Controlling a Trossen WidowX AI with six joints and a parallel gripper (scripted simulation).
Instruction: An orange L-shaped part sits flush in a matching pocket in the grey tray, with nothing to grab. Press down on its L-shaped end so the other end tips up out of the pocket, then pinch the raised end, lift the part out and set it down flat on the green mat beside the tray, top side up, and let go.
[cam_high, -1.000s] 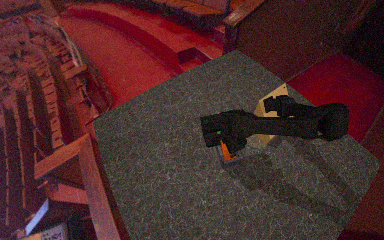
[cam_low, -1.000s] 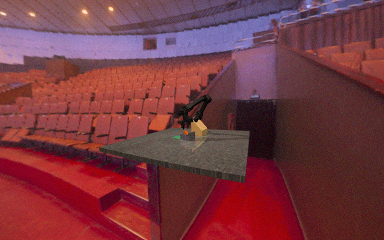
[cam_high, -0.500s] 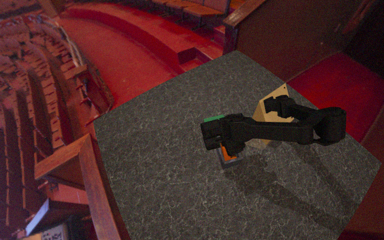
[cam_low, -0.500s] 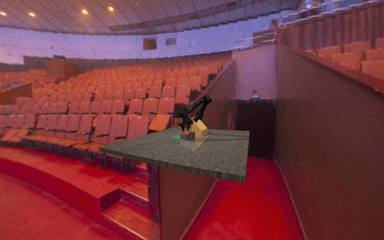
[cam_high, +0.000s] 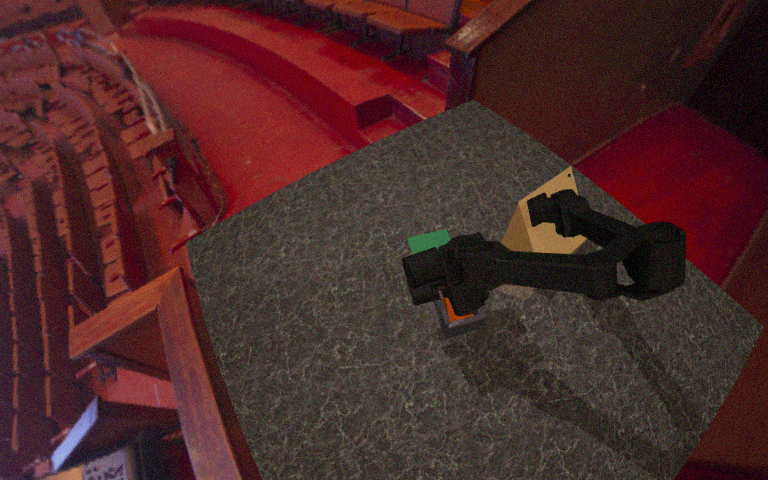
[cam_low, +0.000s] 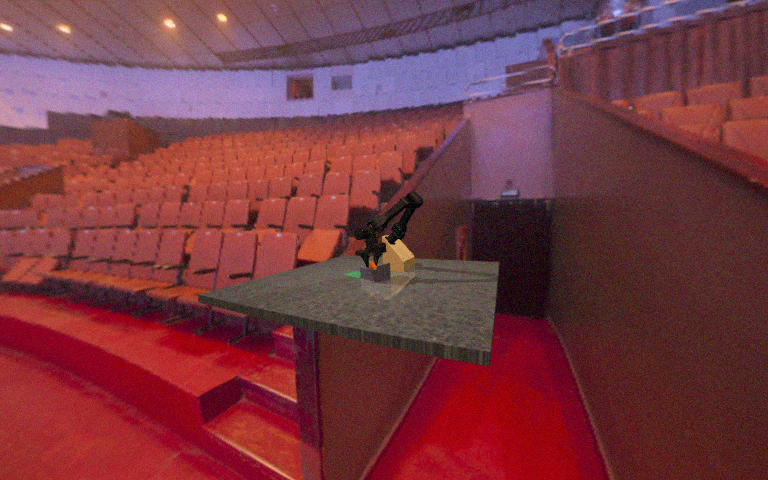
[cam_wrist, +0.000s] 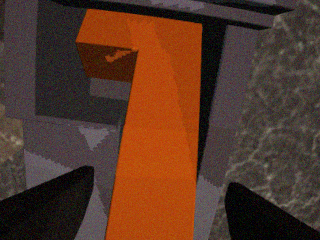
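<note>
My gripper tip is 60 mm past the green mat, 140 mm to the left of it and 80 mm above it. Round my gripper tip: orange L-shaped part (10 mm behind, 30 mm to the left, 30 mm below).
</note>
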